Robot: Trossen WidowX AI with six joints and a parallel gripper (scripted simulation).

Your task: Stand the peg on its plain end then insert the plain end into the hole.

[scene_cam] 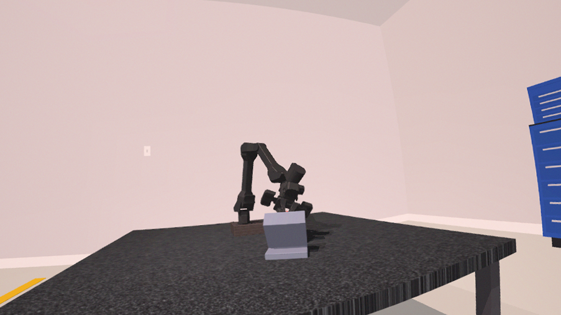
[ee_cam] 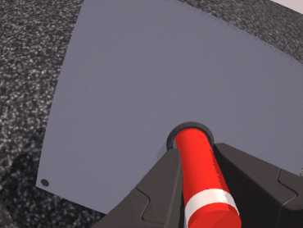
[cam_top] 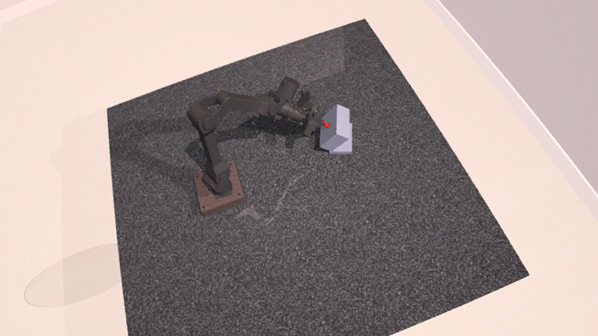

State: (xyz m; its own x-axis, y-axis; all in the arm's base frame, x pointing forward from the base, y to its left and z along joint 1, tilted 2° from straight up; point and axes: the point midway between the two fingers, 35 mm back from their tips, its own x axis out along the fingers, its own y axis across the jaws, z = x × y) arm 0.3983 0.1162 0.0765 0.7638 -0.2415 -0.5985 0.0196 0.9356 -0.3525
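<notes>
The red peg is 1 cm behind my gripper tip and 1 cm above it. Also, from my gripper tip: grey sloped panel (3 cm below, 3 cm ahead, 1 cm to the right).
</notes>
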